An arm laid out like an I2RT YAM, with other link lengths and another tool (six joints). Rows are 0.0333 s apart.
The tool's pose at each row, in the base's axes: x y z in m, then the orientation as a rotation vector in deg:
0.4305 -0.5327 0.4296 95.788 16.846 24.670
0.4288 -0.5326 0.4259 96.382 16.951 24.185
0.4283 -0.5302 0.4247 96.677 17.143 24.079
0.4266 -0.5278 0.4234 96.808 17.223 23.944
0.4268 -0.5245 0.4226 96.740 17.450 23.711
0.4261 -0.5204 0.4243 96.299 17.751 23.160
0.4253 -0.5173 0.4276 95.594 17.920 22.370
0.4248 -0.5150 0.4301 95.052 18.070 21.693
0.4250 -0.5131 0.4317 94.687 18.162 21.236
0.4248 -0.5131 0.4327 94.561 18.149 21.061
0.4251 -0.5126 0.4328 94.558 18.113 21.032
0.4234 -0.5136 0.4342 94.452 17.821 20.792
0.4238 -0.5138 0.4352 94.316 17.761 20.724
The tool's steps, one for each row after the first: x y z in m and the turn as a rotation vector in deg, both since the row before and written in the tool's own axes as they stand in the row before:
-0.0019 -0.0036 -0.0004 0.601 -0.316 -0.222
0.0004 -0.0015 -0.0022 0.330 0.013 -0.119
-0.0006 -0.0016 -0.0027 0.147 -0.056 -0.100
0.0015 -0.0013 -0.0027 -0.009 -0.020 -0.293
0.0013 0.0011 -0.0042 -0.344 -0.157 -0.605
0.0009 0.0028 -0.0035 -0.621 -0.370 -0.720
0.0007 0.0022 -0.0026 -0.469 -0.320 -0.608
0.0011 0.0014 -0.0018 -0.317 -0.221 -0.405
-0.0001 0.0010 -0.0002 -0.118 -0.114 -0.122
0.0005 0.0000 -0.0003 -0.010 -0.040 0.005
-0.0019 0.0015 0.0001 -0.157 -0.323 0.017
0.0003 0.0010 0.0003 -0.142 -0.071 -0.031

